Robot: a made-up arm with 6 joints. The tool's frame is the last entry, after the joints. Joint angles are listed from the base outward. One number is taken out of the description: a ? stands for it. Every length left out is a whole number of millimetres.
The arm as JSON. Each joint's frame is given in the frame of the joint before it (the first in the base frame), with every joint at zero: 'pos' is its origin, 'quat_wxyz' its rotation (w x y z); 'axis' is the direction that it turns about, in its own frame. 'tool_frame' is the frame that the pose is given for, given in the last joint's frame.
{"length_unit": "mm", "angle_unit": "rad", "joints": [
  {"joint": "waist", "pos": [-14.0, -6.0, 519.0], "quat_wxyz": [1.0, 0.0, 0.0, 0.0], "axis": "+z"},
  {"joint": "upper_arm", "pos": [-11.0, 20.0, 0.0], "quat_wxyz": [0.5, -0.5, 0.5, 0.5], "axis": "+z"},
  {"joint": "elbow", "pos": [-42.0, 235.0, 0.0], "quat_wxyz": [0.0, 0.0, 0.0, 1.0], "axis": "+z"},
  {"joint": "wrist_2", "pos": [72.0, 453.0, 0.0], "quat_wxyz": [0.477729, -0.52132, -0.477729, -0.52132], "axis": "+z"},
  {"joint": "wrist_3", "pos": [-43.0, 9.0, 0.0], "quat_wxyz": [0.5, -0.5, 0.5, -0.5], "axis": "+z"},
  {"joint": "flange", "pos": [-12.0, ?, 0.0], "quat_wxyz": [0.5, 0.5, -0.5, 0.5], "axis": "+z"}
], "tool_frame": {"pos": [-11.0, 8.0, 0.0], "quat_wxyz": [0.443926, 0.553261, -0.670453, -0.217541]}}
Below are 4 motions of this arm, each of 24 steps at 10 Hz.
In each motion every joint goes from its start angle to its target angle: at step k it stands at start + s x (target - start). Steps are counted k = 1, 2, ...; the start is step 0. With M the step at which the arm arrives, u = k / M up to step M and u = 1 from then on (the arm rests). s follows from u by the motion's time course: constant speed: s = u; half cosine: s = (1 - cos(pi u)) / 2; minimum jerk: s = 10 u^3 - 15 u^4 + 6 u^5.
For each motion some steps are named. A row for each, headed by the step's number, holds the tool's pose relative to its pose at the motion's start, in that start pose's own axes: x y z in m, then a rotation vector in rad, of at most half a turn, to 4 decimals.
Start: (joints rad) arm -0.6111 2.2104 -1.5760 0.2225 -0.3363 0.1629
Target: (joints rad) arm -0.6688 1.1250 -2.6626 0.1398 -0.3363 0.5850
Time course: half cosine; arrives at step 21
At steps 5, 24:
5: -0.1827 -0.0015 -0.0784 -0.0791 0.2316 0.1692
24: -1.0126 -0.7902 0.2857 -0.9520 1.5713 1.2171

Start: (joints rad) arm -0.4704 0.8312 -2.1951 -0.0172 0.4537 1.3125
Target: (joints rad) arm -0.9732 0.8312 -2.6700 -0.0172 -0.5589 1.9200
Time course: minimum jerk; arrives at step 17
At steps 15, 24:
15: 0.0410 -0.4467 -0.1064 -1.3324 0.3064 -0.3730
24: 0.0440 -0.4528 -0.1043 -1.3495 0.3009 -0.3854

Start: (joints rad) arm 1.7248 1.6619 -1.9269 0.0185 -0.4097 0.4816
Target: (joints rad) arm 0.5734 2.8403 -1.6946 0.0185 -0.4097 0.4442
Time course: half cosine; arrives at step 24
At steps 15, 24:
15: -0.0608 -0.0787 0.8786 0.9733 -0.7734 -0.0139
24: -0.2023 -0.3883 1.1125 1.5304 -0.8637 -0.0529

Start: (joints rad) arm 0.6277 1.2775 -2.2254 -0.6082 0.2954 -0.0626
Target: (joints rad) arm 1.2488 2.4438 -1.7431 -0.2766 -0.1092 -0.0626
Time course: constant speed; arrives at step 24
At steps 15, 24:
15: 0.3271 -0.5494 -0.4223 -0.7293 0.2099 -0.6623
24: 0.3238 -1.0208 -0.3895 -1.1556 0.1924 -1.0098

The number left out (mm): -172.0
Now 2 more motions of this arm.
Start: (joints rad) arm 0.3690 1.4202 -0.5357 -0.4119 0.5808 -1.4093
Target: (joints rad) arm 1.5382 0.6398 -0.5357 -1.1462 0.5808 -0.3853
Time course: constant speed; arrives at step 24
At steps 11, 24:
11: -0.2438 -0.0711 0.1614 0.4674 -0.2924 0.2211
24: -0.4913 -0.3405 0.1898 1.0196 -0.2259 0.7905

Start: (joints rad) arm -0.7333 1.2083 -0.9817 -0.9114 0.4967 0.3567
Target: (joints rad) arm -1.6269 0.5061 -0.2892 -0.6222 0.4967 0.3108
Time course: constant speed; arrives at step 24
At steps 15, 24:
15: 0.2130 -0.0174 0.2297 0.4512 0.0271 -0.3802
24: 0.3202 -0.0986 0.3292 0.7436 0.0635 -0.5756

